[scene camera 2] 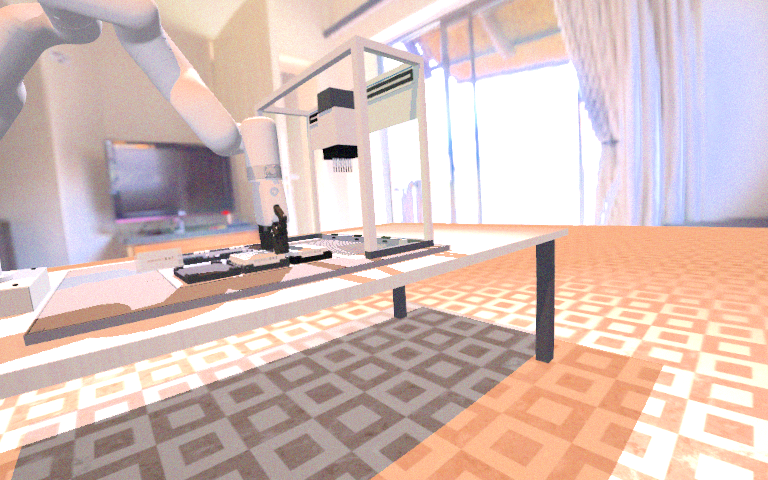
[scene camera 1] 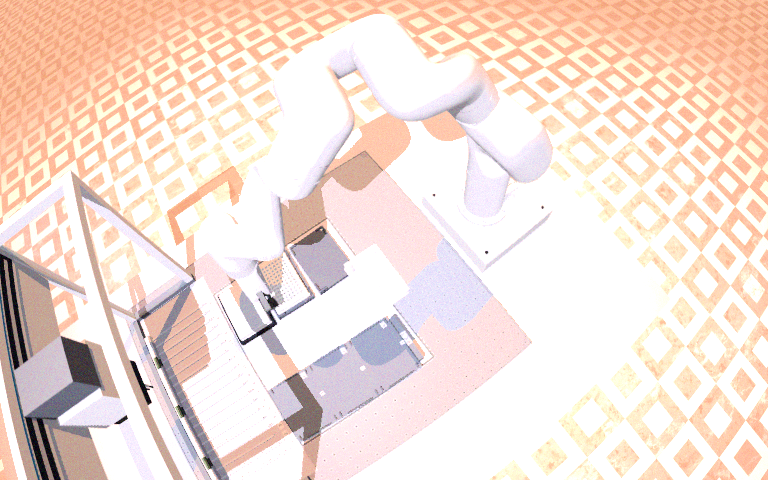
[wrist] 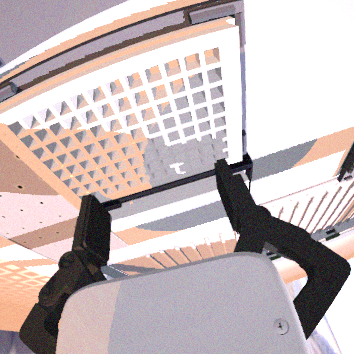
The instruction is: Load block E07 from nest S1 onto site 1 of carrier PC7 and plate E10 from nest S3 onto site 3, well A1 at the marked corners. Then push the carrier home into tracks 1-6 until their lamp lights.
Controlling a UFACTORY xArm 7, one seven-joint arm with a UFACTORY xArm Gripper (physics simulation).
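Frame: origin at the arm's base, x ahead, y left, z up, level; centimetres.
Seen in the pictures: gripper, fingertip midpoint: point(scene camera 2: 275, 251) point(scene camera 1: 264, 290) point(wrist: 157, 189); arm's base, origin of the base link: point(scene camera 1: 482, 202).
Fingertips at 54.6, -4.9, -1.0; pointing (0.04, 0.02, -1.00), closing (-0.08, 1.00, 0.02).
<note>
Pixels of each thing's top centre, then the offset from my fingertips to it, as dx, dy, dz. "*": a spot on its surface instead.
- pale block with square wells, middle of its top: point(wrist: 132, 142) point(scene camera 1: 280, 280) point(scene camera 2: 256, 254) -4.4, -0.5, -0.1
- black-framed nest, surface spot: point(scene camera 1: 245, 341) * +9.0, +8.6, -1.3
- third nest, middle of its top: point(scene camera 2: 204, 266) point(scene camera 1: 320, 257) -15.2, -1.7, -0.9
- grey carrier, middle of its top: point(scene camera 1: 343, 378) point(scene camera 2: 223, 245) -7.9, +25.9, +0.3
- tipped head, middle of its top: point(scene camera 1: 71, 382) point(scene camera 2: 338, 112) +27.3, +16.9, +37.5
- small white sign, middle of its top: point(scene camera 1: 375, 274) point(scene camera 2: 156, 247) -24.0, +9.4, +3.2
A pale block with square wells point(scene camera 1: 293, 284) point(scene camera 2: 257, 258) point(wrist: 232, 75) sits in the middle of three nests; its label is not readable. My gripper point(scene camera 1: 268, 301) point(scene camera 2: 274, 247) point(wrist: 157, 189) is open and empty, low over the block's edge facing the tracks. In the wrist view its fingertips stand near that edge's two ends. A black-framed nest point(scene camera 1: 245, 341) beside it shows a flat white surface; I cannot tell whether that is a plate. The third nest point(scene camera 1: 320, 263) shows a dark floor. The grey carrier point(scene camera 1: 339, 396) lies across the white strip, with small pale site marks. The ribbed tracks point(scene camera 1: 232, 401) lie beyond.
A white gantry frame point(scene camera 1: 107, 316) point(scene camera 2: 362, 141) stands over the far side of the tracks, with a tipped head point(scene camera 2: 338, 129) hanging inside. A small white sign point(scene camera 2: 158, 259) stands beside the nests. The arm's base point(scene camera 1: 487, 237) stands at the opposite end.
</note>
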